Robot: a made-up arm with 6 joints.
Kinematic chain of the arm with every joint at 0, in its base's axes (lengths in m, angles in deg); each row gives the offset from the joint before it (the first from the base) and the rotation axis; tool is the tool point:
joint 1: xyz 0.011 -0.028 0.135 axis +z
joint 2: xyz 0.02 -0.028 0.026 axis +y
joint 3: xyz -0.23 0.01 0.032 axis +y
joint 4: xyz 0.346 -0.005 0.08 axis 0.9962 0 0.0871
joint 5: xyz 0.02 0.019 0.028 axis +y
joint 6: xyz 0.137 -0.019 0.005 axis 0.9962 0 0.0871
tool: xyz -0.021 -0.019 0
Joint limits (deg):
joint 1: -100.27..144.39
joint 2: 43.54..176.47
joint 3: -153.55..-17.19
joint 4: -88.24..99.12
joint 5: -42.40..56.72
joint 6: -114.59..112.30
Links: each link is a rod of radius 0.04 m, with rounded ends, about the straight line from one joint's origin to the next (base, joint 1, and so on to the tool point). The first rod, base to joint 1, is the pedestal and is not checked.
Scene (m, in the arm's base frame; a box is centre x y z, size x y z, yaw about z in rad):
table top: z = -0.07
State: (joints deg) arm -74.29 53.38 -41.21 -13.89 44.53 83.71
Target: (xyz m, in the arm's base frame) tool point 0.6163 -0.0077 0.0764
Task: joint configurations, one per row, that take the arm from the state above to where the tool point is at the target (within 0.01 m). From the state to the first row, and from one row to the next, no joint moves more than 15 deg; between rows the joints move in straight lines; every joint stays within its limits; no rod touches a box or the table.
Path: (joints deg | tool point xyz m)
1: -61.13 65.68 -48.84 -13.86 38.11 83.79 | 0.1629 -0.3915 0.2786
2: -47.96 77.99 -56.48 -13.82 31.68 83.87 | 0.2774 -0.3836 0.2578
3: -34.80 90.29 -64.11 -13.79 25.26 83.96 | 0.3930 -0.3395 0.2266
4: -21.63 102.60 -71.75 -13.76 18.84 84.04 | 0.4965 -0.2583 0.1854
5: -8.47 114.90 -79.38 -13.72 12.42 84.12 | 0.5747 -0.1446 0.1350
6: 4.70 127.21 -87.01 -13.69 5.99 84.20 | 0.6163 -0.0077 0.0764

